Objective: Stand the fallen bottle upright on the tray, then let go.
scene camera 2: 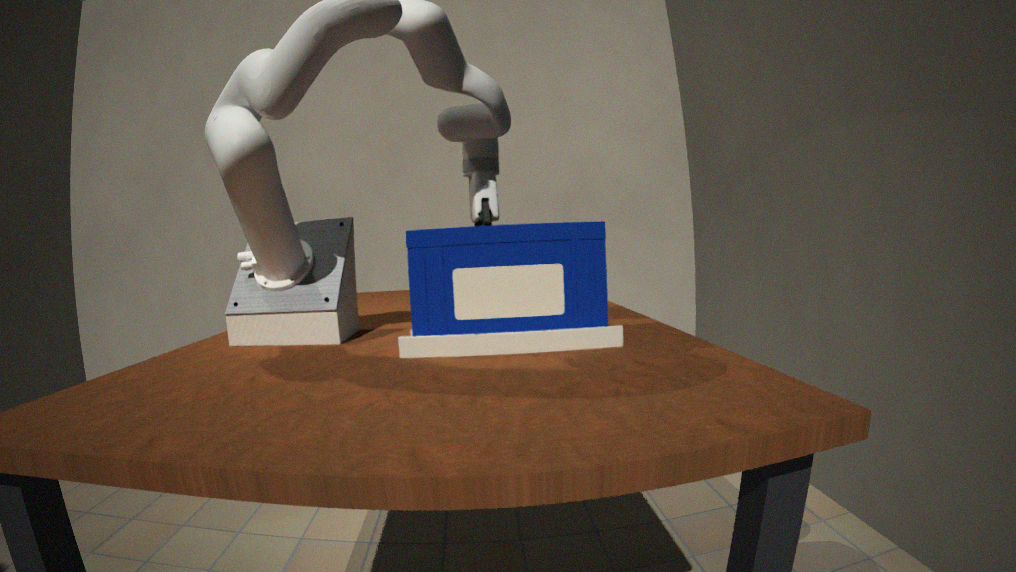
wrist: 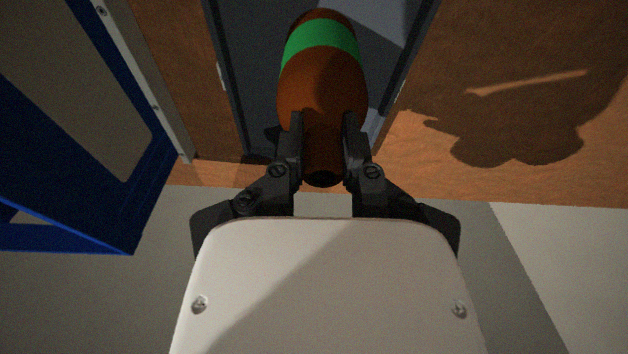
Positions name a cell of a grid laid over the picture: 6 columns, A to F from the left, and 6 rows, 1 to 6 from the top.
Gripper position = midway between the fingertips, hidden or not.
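Note:
A brown bottle (wrist: D2) is there for me to see, and so is my gripper (wrist: D3).

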